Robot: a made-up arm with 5 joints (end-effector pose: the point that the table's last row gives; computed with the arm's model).
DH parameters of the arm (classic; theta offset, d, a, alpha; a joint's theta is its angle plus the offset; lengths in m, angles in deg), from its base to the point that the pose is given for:
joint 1: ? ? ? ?
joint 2: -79.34 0 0.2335 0
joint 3: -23.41 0 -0.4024 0
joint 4: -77.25 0 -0.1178 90
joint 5: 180 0.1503 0 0
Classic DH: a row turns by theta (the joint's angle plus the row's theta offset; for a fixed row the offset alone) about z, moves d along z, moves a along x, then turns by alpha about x.
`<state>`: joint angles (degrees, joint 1 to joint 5).
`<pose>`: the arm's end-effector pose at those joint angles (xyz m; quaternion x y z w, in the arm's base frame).
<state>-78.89 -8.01 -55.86 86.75 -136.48</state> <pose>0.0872 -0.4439 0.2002 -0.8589 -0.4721 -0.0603 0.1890</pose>
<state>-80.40 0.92 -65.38 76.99 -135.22</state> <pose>0.0870 -0.5144 0.2117 -0.8824 -0.4576 -0.0334 0.1039</pose>
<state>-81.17 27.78 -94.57 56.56 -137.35</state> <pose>0.1049 -0.6754 0.2271 0.8787 0.4690 -0.0294 0.0842</pose>
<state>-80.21 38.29 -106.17 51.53 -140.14</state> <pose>0.1239 -0.7179 0.2211 0.8575 0.4944 -0.0490 0.1335</pose>
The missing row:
joint 1: 0 0.2443 0 -90
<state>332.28 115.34 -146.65 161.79 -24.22</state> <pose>0.2460 -0.1293 -0.1741 -0.4186 0.0128 0.8164 0.3976</pose>
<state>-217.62 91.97 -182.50 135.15 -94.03</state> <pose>-0.4735 0.3649 0.0960 -0.4372 0.8153 -0.3463 0.1555</pose>
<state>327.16 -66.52 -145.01 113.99 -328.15</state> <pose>-0.2862 0.1847 0.7999 0.5568 -0.3526 0.7520 0.0065</pose>
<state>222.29 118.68 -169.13 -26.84 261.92</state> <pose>-0.5269 -0.4793 -0.0033 0.7348 -0.2648 -0.2922 0.5519</pose>
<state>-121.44 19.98 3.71 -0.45 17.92</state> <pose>-0.0478 -0.0781 -0.1345 -0.3401 0.9185 0.1247 0.1582</pose>
